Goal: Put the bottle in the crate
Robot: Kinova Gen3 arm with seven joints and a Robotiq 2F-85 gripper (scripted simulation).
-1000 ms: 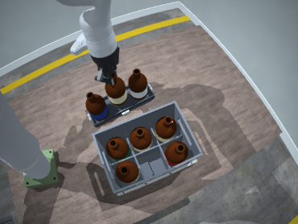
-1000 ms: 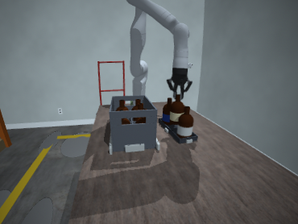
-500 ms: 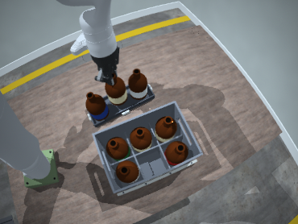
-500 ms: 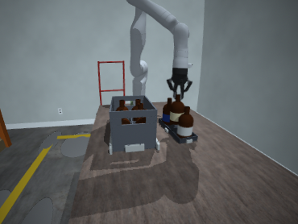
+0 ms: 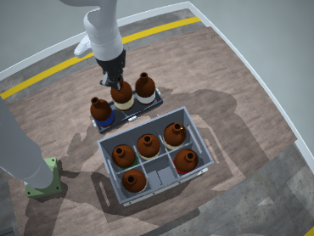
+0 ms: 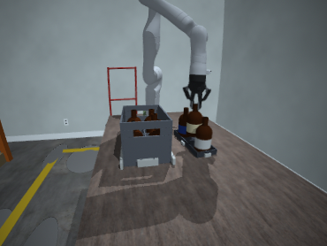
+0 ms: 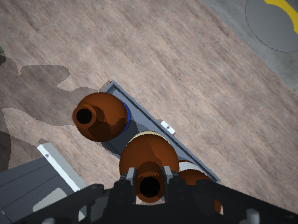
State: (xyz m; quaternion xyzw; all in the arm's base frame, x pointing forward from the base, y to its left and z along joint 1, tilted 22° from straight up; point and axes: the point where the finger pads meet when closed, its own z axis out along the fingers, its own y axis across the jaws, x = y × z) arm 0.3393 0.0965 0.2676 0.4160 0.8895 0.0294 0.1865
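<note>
Right now the cream-label bottle is 70 mm below my hand. The rest, counted from my hand: tray (180 mm below); then blue-label bottle (90 mm behind, 10 mm to the left, 110 mm below); then white-label bottle (90 mm ahead, 10 mm to the right, 110 mm below).
</note>
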